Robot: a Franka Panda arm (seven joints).
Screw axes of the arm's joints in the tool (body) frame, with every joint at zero. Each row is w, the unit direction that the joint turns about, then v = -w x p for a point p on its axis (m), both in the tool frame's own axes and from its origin. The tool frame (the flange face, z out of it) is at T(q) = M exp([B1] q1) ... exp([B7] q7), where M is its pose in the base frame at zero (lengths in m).
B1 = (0, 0, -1, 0, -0.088, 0)
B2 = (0, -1, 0, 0.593, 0, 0.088)
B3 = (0, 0, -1, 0, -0.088, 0)
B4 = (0, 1, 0, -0.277, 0, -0.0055)
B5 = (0, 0, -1, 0, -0.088, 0)
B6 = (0, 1, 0, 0.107, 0, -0.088)
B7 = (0, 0, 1, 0, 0, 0)
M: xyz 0.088 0 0.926 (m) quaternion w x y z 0 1 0 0
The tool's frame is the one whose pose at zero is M.
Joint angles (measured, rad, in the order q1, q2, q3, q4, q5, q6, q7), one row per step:
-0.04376, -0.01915, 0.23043, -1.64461, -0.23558, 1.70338, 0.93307
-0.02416, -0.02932, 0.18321, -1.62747, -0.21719, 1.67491, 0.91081
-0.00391, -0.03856, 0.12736, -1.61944, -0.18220, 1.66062, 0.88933
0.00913, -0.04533, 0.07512, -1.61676, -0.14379, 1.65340, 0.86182
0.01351, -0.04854, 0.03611, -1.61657, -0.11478, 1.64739, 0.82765
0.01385, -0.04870, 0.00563, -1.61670, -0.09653, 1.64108, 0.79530
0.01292, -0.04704, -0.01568, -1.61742, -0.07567, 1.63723, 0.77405
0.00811, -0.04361, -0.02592, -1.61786, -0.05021, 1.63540, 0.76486
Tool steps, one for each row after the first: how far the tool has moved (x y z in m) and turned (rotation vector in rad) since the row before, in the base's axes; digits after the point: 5 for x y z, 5 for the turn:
-0.00331, -0.01481, 0.01093, 0.01424, 0.00802, -0.01320
-0.00228, -0.01722, 0.00703, 0.03323, 0.00562, -0.01813
-0.00143, -0.01860, 0.00377, 0.03726, 0.00594, -0.01351
-0.00090, -0.01676, 0.00093, 0.02738, 0.00879, -0.00158
-0.00048, -0.01518, -0.00077, 0.01692, 0.01024, 0.00135
0.00000, -0.01038, -0.00181, 0.02032, 0.00821, -0.00139
0.00068, -0.00579, -0.00243, 0.02533, 0.00601, -0.00604

